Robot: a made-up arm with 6 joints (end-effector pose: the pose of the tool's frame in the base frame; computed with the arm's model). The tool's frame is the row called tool.
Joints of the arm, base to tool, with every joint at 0 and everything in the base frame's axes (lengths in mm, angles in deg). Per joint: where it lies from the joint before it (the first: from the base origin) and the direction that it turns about. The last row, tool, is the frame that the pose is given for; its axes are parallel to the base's.
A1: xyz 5 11 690 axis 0 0 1
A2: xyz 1 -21 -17 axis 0 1 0
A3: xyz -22 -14 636 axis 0 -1 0
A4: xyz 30 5 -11 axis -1 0 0
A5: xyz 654 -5 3 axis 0 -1 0
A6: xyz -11 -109 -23 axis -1 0 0
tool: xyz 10 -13 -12
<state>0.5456 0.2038 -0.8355 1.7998 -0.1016 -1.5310</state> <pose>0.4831 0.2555 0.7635 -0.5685 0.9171 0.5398</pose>
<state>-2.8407 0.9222 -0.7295 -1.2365 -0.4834 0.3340</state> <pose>-0.2960 -0.0292 0.4192 -2.3618 0.8551 1.4345</pose>
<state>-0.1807 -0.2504 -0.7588 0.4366 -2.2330 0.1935</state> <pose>0.4029 -0.2009 1.0196 -0.2015 2.7769 -0.2473</pose>
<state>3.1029 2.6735 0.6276 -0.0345 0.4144 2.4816</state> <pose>0.0317 0.1510 -0.4862 0.5924 1.4405 -0.5405</pose>
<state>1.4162 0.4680 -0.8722 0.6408 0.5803 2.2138</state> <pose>0.2015 0.4663 0.5955 1.8075 1.8323 -1.4115</pose>
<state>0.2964 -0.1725 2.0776 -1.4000 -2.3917 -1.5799</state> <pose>-0.4144 -0.1974 1.8763 0.3763 0.8659 0.8924</pose>
